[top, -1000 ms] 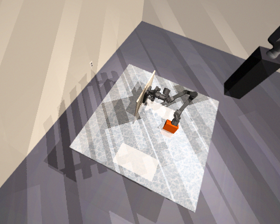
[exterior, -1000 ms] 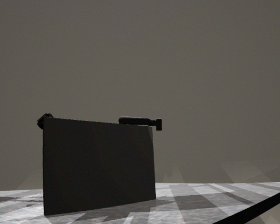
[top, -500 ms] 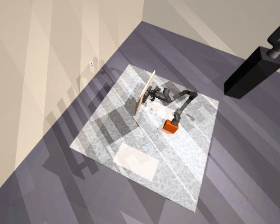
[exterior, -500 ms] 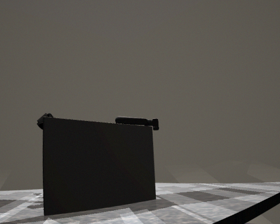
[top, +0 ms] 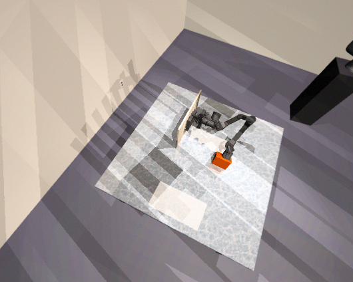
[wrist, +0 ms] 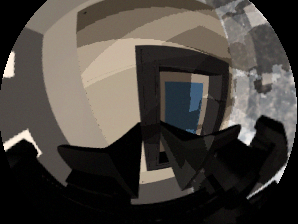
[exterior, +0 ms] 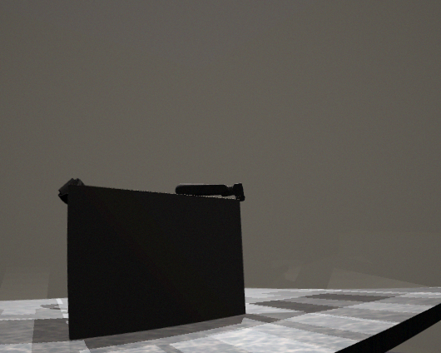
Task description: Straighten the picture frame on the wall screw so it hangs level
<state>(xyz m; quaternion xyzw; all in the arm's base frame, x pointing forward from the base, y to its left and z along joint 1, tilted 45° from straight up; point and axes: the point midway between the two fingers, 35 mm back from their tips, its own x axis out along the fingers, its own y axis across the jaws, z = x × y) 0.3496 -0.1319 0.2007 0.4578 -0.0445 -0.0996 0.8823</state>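
The picture frame lies 10 mm to the left of my gripper tip and 50 mm below it. The rest, counted from my gripper tip: wall panel 20 mm ahead, 70 mm below.
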